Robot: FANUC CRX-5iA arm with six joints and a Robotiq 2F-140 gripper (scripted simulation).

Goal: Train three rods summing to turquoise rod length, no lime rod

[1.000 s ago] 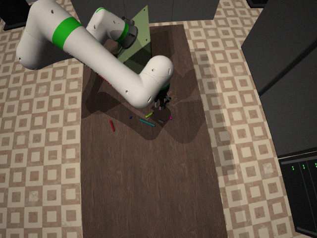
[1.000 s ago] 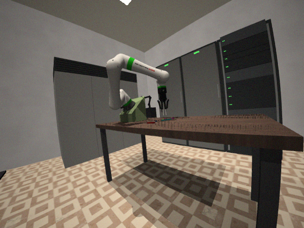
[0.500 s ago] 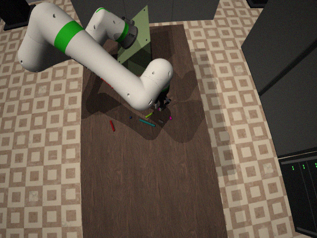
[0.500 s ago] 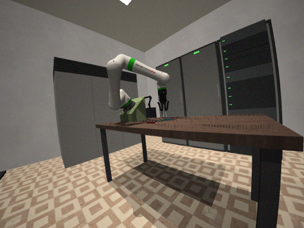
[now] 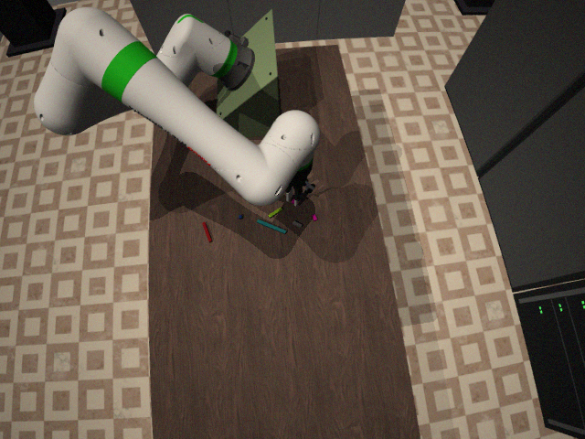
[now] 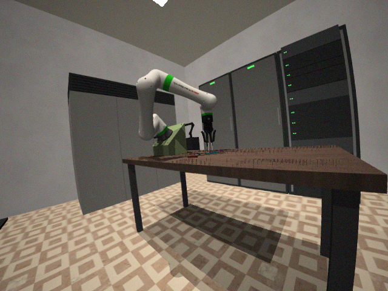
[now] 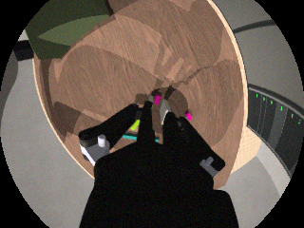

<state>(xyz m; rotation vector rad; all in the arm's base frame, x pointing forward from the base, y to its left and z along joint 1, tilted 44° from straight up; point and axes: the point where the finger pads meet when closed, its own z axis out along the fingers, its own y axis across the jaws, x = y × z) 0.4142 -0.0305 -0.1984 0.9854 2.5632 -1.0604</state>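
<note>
Right now my hand is 3 cm short of the small blue rod, 18 cm to the left of it and 5 cm above it. From my hand the other things lie so: grey rod: 8 cm ahead, 5 cm below; then lime rod: 3 cm ahead, 6 cm to the right, 5 cm below; then turquoise rod: 7 cm ahead, 8 cm to the right, 5 cm below.
</note>
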